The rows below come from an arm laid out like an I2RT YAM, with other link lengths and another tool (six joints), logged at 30 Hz.
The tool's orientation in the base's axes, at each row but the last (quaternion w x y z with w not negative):
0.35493 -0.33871 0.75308 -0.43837
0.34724 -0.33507 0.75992 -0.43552
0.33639 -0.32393 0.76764 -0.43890
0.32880 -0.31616 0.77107 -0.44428
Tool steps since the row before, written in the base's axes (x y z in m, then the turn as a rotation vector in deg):
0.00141 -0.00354 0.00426 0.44 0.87 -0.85
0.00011 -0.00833 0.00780 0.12 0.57 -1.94
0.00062 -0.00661 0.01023 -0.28 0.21 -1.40
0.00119 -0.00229 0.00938 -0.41 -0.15 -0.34
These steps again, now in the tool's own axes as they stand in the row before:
0.00116 -0.00548 0.00111 -0.74 1.01 0.31
0.00486 -0.01030 0.00071 -0.07 1.94 0.59
0.00252 -0.01192 -0.00046 0.32 1.39 0.22
-0.00103 -0.00954 -0.00162 0.43 0.32 -0.12

